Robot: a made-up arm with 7 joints.
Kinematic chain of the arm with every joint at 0, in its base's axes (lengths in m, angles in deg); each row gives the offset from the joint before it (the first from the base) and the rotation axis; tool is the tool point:
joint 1: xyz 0 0 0.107 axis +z
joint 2: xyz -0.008 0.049 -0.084 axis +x
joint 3: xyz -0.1 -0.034 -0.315 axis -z
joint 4: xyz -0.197 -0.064 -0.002 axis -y
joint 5: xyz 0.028 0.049 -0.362 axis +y
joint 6: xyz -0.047 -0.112 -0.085 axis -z
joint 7: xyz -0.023 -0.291 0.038 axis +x
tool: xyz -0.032 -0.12 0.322
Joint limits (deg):
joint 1: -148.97..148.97
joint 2: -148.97..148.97
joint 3: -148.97..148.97
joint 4: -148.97..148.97
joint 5: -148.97..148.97
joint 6: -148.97..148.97
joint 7: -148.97..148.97
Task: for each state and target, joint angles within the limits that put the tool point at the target. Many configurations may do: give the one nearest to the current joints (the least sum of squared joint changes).
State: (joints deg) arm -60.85 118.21 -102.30 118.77 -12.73 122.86 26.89
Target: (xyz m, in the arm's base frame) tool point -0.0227 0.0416 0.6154
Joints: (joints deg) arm -60.21 128.10 -79.19 140.25 -26.10 101.80 29.12
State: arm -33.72 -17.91 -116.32 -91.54 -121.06 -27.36 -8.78
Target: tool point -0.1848 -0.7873 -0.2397
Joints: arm -48.19 0.41 -100.60 -74.76 -128.67 -20.26 -17.27
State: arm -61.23 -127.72 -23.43 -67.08 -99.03 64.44 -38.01
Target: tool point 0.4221 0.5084 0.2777
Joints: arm -82.31 -138.83 -38.99 -107.11 -70.35 62.42 -45.26
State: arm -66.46 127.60 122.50 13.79 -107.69 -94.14 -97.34
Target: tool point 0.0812 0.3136 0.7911
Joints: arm -50.24 148.97 117.28 4.28 -105.62 -96.04 -90.70
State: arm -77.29 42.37 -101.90 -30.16 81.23 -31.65 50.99
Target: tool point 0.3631 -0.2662 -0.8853
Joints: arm -60.38 42.58 -67.42 -36.21 73.90 -18.75 28.03
